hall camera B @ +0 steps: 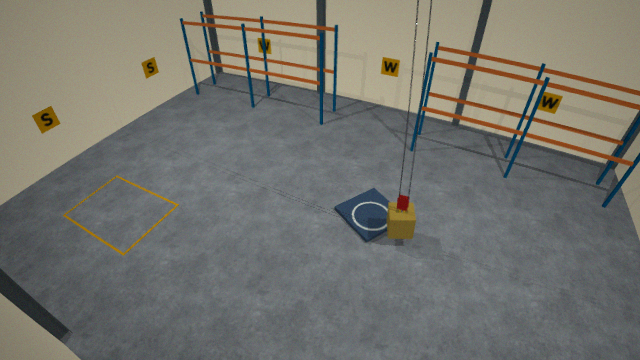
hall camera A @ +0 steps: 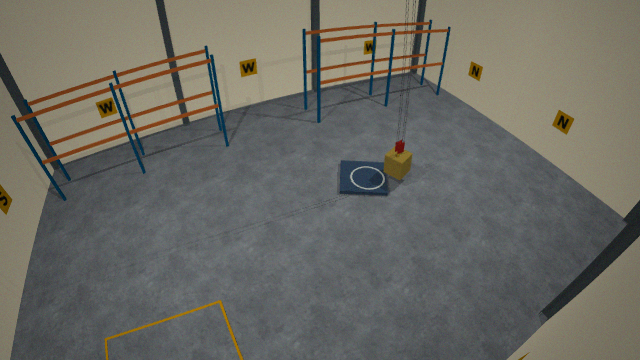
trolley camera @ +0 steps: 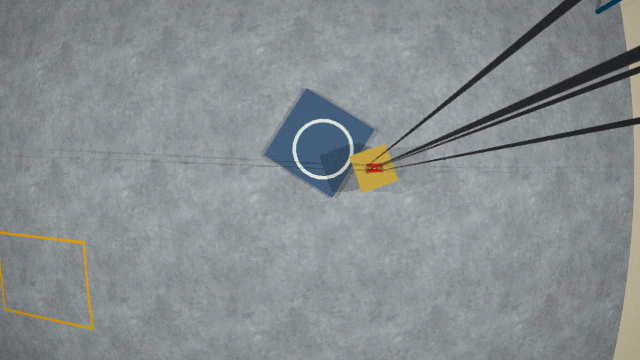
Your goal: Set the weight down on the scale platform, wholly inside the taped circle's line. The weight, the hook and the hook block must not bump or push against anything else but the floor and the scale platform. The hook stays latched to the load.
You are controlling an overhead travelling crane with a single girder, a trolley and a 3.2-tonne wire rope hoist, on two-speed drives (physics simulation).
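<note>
The yellow weight hangs upright above the floor, its shadow lying apart from it. In the trolley view it is right of the taped circle, outside its line, and overlaps the lower right edge of the blue scale platform. My hook is shut on the weight's top, under the red hook block. The block hides the hook in the trolley view. The ropes slant.
One blue and orange rack stands behind the platform toward the N wall. Another rack stands by the W wall toward the S side. A yellow outlined rectangle is marked on the floor.
</note>
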